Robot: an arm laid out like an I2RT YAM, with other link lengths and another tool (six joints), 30 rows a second.
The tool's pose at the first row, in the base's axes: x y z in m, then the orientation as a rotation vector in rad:
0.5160, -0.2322, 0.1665, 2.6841, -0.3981, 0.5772
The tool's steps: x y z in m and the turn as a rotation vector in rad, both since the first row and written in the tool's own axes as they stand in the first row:
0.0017, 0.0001, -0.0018, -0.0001, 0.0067, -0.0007
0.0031, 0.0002, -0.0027, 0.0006, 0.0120, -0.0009
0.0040, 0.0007, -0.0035, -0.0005, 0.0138, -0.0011
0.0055, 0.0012, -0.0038, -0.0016, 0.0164, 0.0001
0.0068, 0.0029, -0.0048, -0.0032, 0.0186, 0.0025
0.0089, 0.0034, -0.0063, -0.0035, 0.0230, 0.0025
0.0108, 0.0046, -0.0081, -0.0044, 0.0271, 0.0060
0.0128, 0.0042, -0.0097, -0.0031, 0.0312, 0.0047
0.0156, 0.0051, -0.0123, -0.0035, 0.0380, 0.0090
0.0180, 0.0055, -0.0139, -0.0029, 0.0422, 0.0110
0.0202, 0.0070, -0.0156, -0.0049, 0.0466, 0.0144
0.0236, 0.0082, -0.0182, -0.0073, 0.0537, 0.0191
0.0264, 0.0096, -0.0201, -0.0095, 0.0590, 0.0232
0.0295, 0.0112, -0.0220, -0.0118, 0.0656, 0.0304
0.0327, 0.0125, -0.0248, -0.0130, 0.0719, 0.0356
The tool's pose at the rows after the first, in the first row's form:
0.5168, -0.2319, 0.1688, 2.6814, -0.3953, 0.5858
0.5177, -0.2319, 0.1702, 2.6800, -0.3935, 0.5930
0.5181, -0.2322, 0.1714, 2.6782, -0.3929, 0.5949
0.5191, -0.2328, 0.1725, 2.6761, -0.3940, 0.5983
0.5193, -0.2342, 0.1744, 2.6735, -0.3970, 0.6013
0.5205, -0.2344, 0.1768, 2.6715, -0.3959, 0.6070
0.5212, -0.2351, 0.1795, 2.6688, -0.3997, 0.6131
0.5225, -0.2345, 0.1816, 2.6684, -0.3965, 0.6185
0.5238, -0.2348, 0.1853, 2.6650, -0.4006, 0.6285
0.5252, -0.2350, 0.1878, 2.6637, -0.4020, 0.6348
0.5260, -0.2360, 0.1907, 2.6598, -0.4058, 0.6409
0.5277, -0.2367, 0.1947, 2.6543, -0.4107, 0.6506
0.5291, -0.2377, 0.1980, 2.6497, -0.4152, 0.6579
0.5306, -0.2390, 0.2014, 2.6442, -0.4235, 0.6678
0.5320, -0.2397, 0.2056, 2.6400, -0.4290, 0.6770

